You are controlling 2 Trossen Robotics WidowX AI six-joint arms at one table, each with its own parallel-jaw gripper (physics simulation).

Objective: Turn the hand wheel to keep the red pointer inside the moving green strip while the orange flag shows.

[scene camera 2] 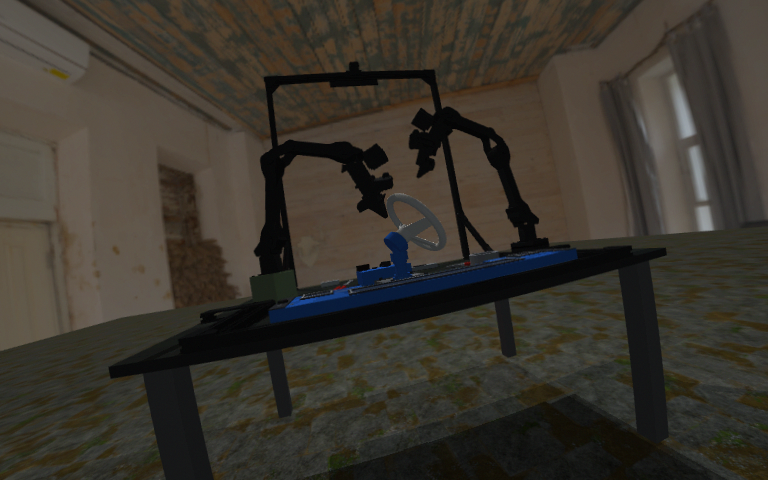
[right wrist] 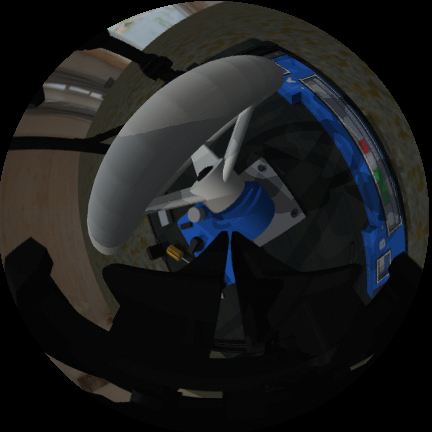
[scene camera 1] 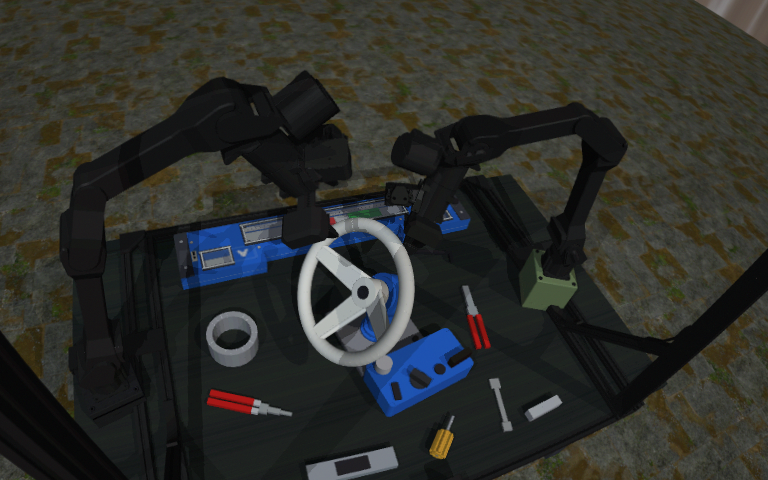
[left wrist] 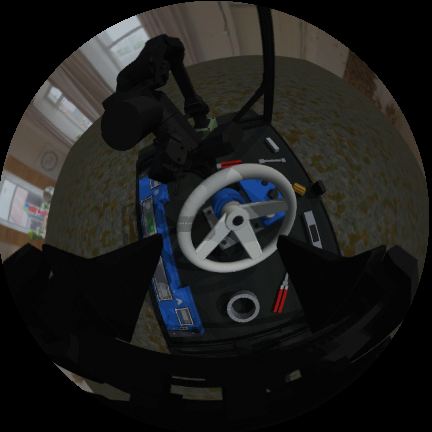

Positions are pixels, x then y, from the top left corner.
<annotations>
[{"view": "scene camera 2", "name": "left gripper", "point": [417, 171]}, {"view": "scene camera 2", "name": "right gripper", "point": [386, 217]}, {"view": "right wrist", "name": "right gripper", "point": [228, 236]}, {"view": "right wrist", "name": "three-spoke hand wheel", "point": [174, 127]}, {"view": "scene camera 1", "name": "left gripper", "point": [335, 210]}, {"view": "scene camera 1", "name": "right gripper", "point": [401, 258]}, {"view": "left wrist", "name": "left gripper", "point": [221, 240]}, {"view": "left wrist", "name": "right gripper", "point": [215, 182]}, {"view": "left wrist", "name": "three-spoke hand wheel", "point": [234, 216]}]
</annotations>
